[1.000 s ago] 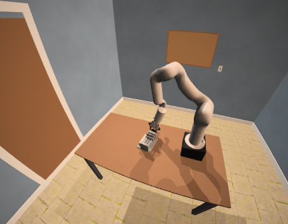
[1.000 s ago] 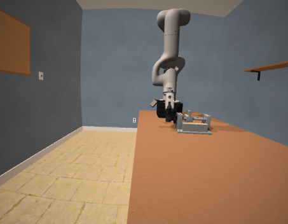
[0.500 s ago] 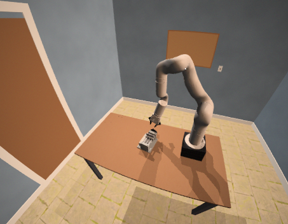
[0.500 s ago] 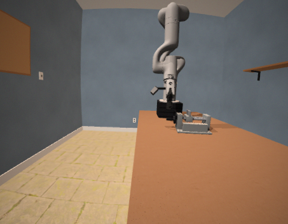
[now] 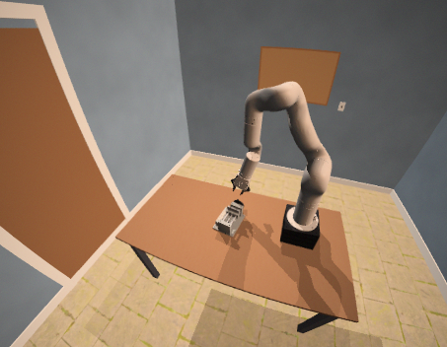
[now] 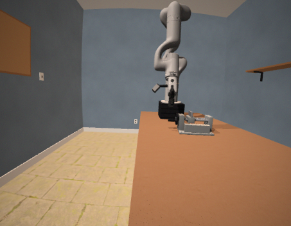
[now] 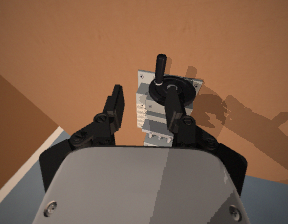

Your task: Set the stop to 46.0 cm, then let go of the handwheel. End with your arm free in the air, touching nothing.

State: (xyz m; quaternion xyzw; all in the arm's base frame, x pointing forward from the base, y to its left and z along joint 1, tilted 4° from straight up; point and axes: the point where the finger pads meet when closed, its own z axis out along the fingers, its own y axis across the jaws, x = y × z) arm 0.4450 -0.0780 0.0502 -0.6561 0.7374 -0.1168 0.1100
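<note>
Now: the dark round handwheel handle 10 cm below my hand and 1 cm to the left of it. Also, from my hand: black handwheel (10 cm below, 2 cm to the left).
</note>
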